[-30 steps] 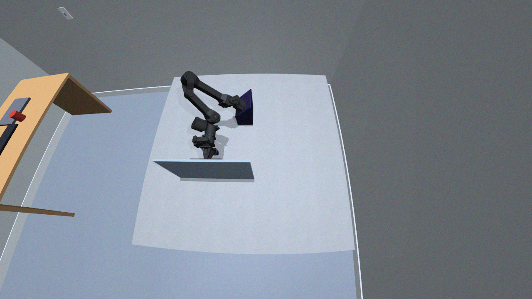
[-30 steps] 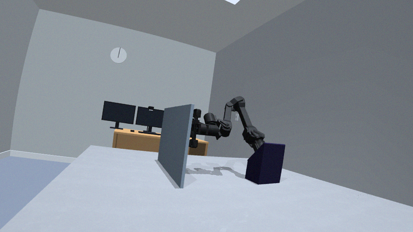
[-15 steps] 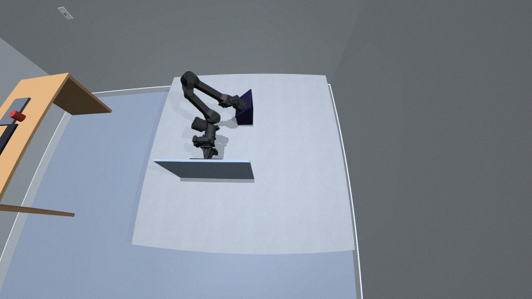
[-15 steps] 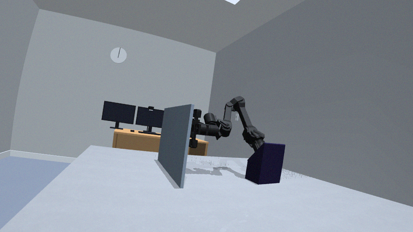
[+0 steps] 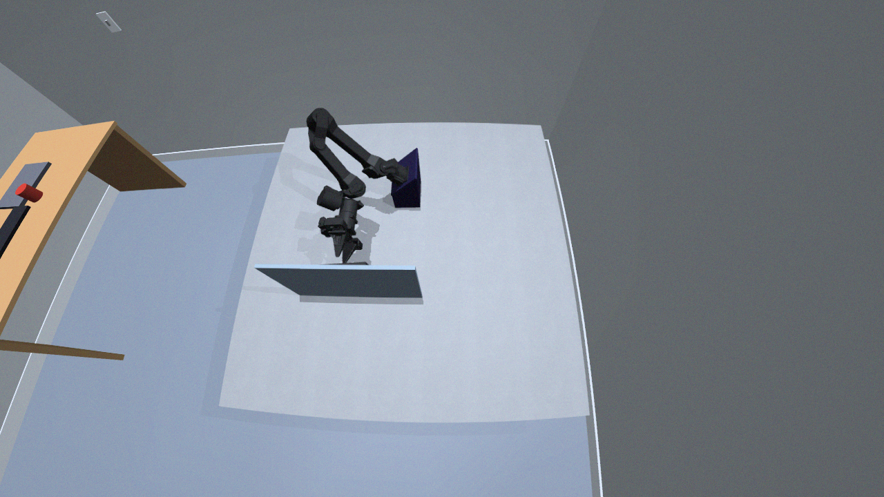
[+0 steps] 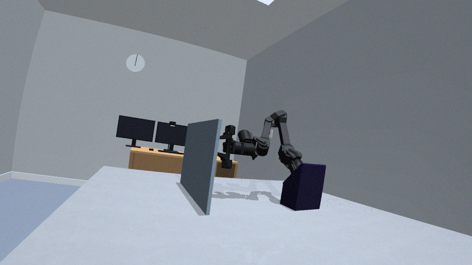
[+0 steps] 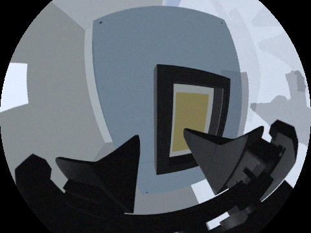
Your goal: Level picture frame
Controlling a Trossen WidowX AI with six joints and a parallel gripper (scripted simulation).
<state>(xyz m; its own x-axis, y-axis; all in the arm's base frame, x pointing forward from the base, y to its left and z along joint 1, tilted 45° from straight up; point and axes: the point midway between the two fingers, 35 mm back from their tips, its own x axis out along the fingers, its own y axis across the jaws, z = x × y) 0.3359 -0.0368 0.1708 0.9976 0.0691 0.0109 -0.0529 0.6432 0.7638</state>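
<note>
Now: the picture frame 40 mm ahead of my gripper tip, 20 mm to the left of it and 60 mm below it. The rest, counted from my gripper tip: wall panel 50 mm ahead, 10 mm to the left, 70 mm below.
</note>
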